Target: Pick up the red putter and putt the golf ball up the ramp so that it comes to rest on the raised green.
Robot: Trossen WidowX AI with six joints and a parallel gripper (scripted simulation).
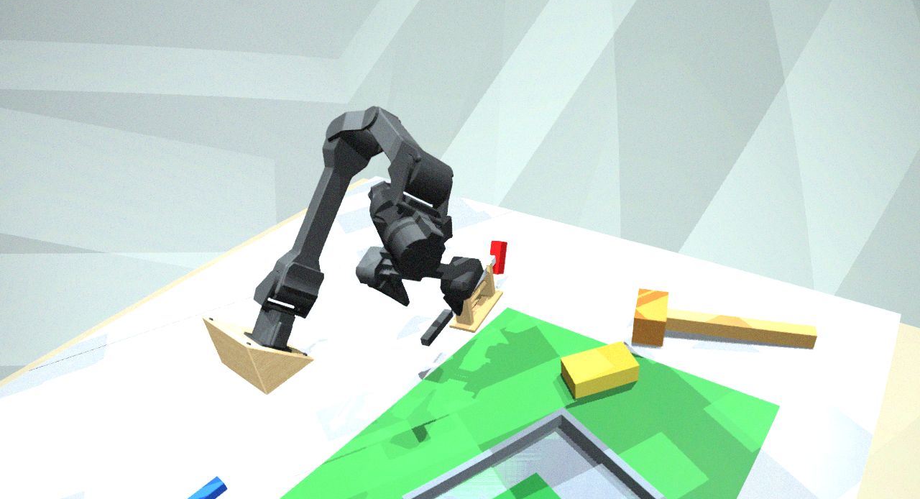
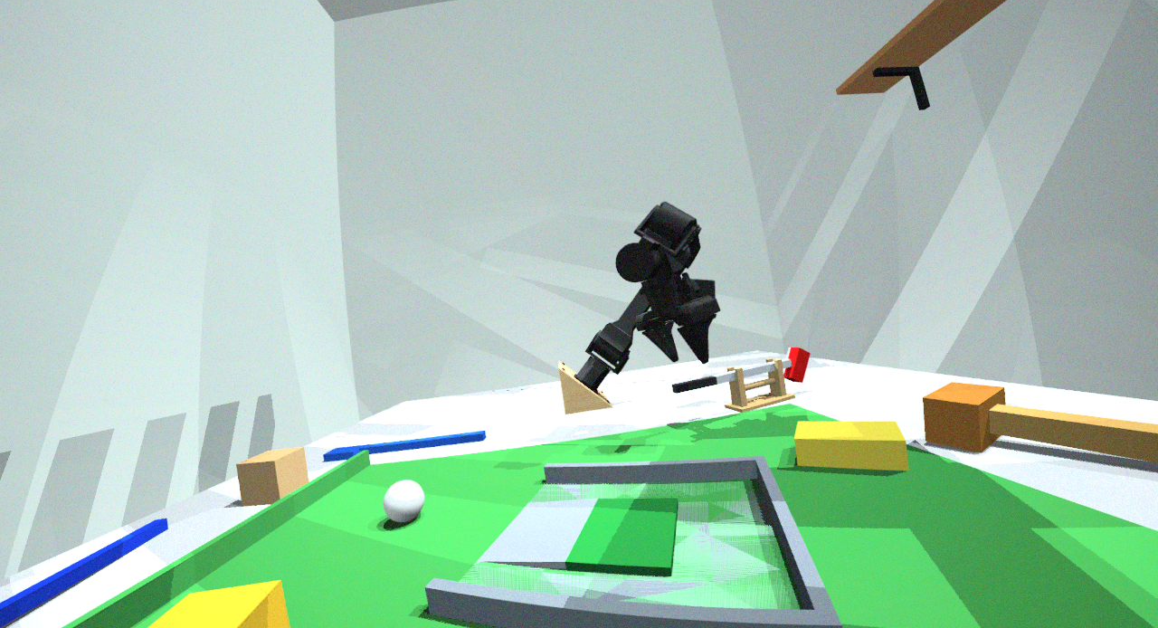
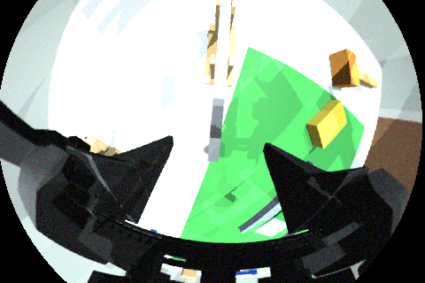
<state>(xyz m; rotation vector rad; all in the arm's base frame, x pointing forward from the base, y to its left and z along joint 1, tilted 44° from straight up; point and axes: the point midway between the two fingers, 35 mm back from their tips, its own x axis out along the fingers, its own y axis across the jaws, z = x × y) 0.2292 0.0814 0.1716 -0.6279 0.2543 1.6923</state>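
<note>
The red putter lies 4 cm behind my gripper tip, 11 cm to the left of it and 4 cm below it. The rest, counted from my gripper tip: wooden rack: 4 cm behind, 13 cm to the left, 7 cm below; yellow block: 23 cm ahead, 10 cm to the left, 8 cm below; grey frame: 30 cm ahead, 13 cm to the right, 9 cm below.
</note>
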